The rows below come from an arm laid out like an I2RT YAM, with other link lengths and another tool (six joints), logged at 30 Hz.
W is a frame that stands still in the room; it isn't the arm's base.
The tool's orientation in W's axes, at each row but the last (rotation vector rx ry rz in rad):
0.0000, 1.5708, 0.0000
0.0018, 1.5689, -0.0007
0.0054, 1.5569, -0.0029
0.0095, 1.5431, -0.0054
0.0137, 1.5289, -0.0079
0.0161, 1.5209, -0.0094
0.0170, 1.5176, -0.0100
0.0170, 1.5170, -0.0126
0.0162, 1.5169, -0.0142
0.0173, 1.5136, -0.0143
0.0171, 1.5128, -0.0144
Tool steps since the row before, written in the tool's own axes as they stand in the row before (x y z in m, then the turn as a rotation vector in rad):
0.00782, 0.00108, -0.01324, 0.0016, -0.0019, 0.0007
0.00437, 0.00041, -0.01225, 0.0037, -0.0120, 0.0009
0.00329, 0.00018, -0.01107, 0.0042, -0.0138, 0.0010
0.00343, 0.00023, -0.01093, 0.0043, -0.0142, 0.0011
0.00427, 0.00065, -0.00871, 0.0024, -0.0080, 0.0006
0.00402, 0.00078, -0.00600, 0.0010, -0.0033, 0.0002
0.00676, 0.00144, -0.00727, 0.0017, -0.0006, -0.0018
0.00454, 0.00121, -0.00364, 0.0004, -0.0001, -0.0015
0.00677, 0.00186, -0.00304, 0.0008, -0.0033, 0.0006
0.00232, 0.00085, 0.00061, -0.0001, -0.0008, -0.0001
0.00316, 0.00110, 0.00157, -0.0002, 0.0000, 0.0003
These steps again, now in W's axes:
-0.01324, 0.00108, -0.00782, 0.0007, -0.0019, -0.0016
-0.01224, 0.00043, -0.00439, 0.0009, -0.0120, -0.0037
-0.01102, 0.00024, -0.00344, 0.0010, -0.0138, -0.0042
-0.01083, 0.00034, -0.00373, 0.0011, -0.0142, -0.0043
-0.00851, 0.00079, -0.00463, 0.0006, -0.0080, -0.0024
-0.00578, 0.00089, -0.00431, 0.0002, -0.0033, -0.0010
-0.00687, 0.00159, -0.00713, -0.0017, -0.0006, -0.0018
-0.00337, 0.00129, -0.00472, -0.0015, -0.0001, -0.0005
-0.00263, 0.00192, -0.00692, 0.0006, -0.0033, -0.0008
0.00076, 0.00084, -0.00228, -0.0001, -0.0008, 0.0001
0.00177, 0.00107, -0.00306, 0.0003, 0.0000, 0.0002

